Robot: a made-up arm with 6 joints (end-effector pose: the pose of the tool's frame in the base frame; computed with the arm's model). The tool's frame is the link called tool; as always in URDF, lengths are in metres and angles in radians. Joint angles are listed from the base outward.
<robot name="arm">
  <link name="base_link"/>
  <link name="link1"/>
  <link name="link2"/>
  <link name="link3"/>
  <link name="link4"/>
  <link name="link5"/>
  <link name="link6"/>
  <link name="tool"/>
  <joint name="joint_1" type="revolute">
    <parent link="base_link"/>
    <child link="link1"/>
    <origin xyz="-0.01 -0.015 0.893"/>
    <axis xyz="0 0 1"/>
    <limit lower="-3" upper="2.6" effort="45" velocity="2.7"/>
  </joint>
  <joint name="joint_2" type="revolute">
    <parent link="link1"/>
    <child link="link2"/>
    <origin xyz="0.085 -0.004 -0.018"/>
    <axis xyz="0 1 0"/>
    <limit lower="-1.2" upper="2.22" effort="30" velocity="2.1"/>
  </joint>
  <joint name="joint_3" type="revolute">
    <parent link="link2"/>
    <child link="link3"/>
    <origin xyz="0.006 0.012 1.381"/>
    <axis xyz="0 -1 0"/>
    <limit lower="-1.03" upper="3.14" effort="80" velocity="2.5"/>
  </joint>
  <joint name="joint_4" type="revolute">
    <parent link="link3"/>
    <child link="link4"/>
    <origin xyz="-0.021 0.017 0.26"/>
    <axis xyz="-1 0 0"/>
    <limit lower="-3.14" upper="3.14" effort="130" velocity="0.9"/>
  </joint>
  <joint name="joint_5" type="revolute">
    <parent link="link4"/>
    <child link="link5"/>
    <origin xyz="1.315 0 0"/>
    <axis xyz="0 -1 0"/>
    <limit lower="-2.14" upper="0.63" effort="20" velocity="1.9"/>
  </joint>
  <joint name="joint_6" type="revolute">
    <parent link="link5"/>
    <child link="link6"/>
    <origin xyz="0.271 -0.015 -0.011"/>
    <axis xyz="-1 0 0"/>
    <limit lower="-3.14" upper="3.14" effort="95" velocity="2.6"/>
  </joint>
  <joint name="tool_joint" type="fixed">
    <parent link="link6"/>
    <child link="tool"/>
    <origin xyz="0.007 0 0.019" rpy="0.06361 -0.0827 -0.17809"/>
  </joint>
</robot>
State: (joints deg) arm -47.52 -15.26 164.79 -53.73 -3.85 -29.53
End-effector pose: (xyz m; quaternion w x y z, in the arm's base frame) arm -1.2398 1.3595 1.9749 0.3264 -0.2121 -0.7006 0.5980
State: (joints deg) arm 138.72 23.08 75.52 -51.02 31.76 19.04
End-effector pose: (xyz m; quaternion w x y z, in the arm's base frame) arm -0.9112 0.9077 3.5661 0.3216 0.7063 0.1381 0.6153
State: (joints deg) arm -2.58 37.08 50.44 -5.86 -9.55 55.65
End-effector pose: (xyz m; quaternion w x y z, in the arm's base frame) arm 2.3876 -0.0926 2.5436 0.9094 -0.3938 -0.1020 -0.0868
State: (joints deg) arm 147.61 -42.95 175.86 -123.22 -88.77 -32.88
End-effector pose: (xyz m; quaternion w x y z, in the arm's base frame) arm 1.2154 -1.1137 0.7674 0.3461 -0.1754 0.7139 -0.5830
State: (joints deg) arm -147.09 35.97 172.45 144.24 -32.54 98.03
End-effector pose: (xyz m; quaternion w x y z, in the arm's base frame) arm 0.3449 0.3007 2.7549 0.7738 -0.4096 -0.4171 0.2440
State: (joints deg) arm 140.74 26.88 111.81 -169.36 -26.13 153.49
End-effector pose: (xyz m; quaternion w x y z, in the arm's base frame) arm -0.3938 0.2230 3.6650 0.0740 0.8221 -0.1410 0.5466
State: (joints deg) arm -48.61 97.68 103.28 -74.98 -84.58 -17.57
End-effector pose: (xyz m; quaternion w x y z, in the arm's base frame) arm 2.0279 -1.8944 0.9816 0.6340 0.6966 0.3360 0.0004
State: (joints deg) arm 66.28 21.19 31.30 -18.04 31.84 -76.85
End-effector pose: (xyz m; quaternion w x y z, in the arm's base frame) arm 0.8538 1.8253 2.8074 0.4446 0.7609 0.1921 0.4317
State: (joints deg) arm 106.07 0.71 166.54 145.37 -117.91 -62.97
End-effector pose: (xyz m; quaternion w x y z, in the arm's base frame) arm 0.3886 -1.0820 2.0754 0.2135 0.7515 0.4238 -0.4583
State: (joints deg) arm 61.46 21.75 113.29 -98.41 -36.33 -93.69
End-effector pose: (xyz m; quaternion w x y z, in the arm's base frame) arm -0.0400 0.3540 3.6589 0.1451 -0.3813 -0.6418 -0.6494
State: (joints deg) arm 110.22 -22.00 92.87 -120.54 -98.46 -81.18
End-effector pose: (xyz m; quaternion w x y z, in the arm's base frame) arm 0.1737 -1.3179 3.1317 0.1504 0.3281 -0.3893 -0.8474
